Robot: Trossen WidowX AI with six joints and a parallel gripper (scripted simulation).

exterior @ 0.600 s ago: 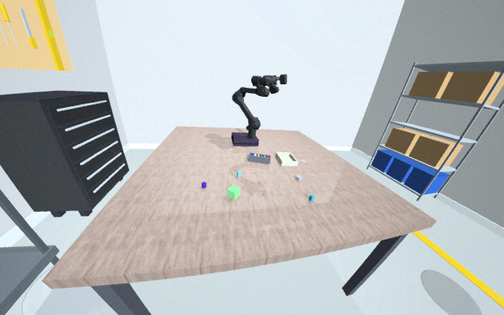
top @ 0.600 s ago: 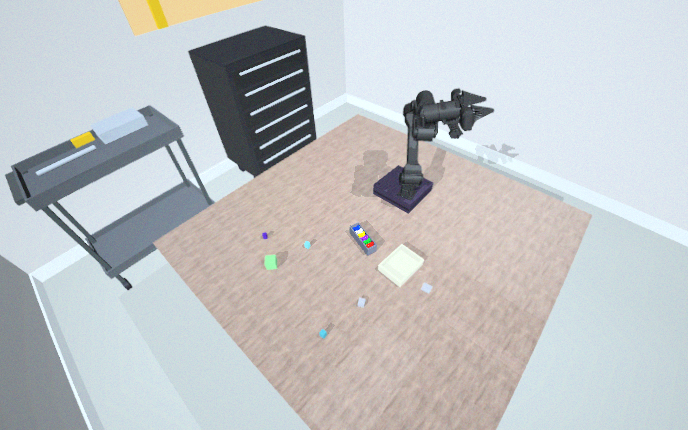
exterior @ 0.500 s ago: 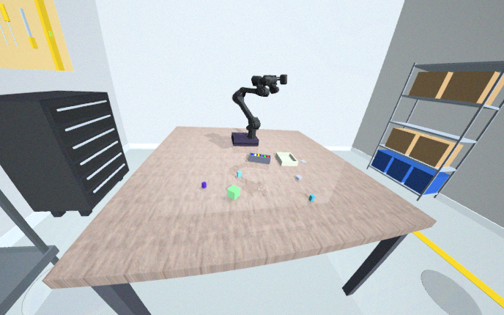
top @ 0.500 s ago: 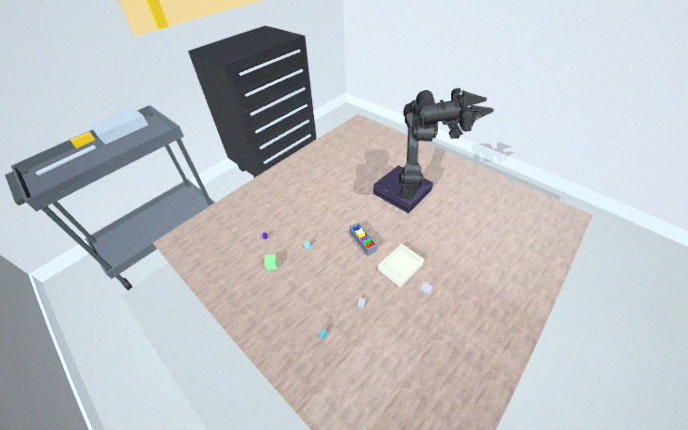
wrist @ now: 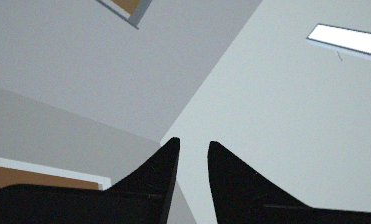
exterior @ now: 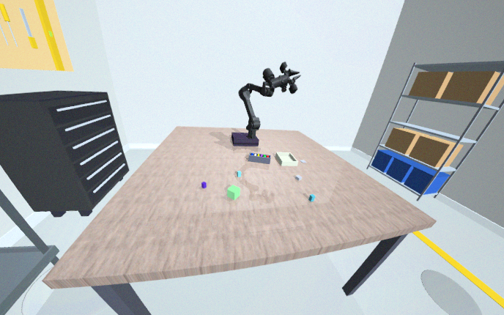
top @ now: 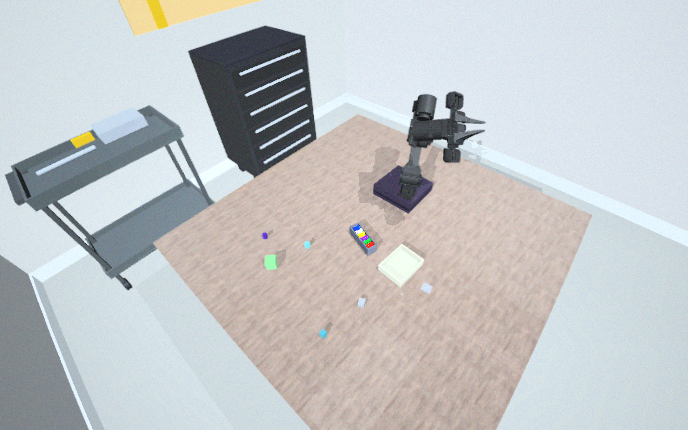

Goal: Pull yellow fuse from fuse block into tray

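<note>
The yellow fuse lies 13 cm ahead of my gripper tip, 29 cm to the right of it and 49 cm below it. Also, from my gripper tip: cream tray 17 cm ahead, 10 cm to the right, 51 cm below.
</note>
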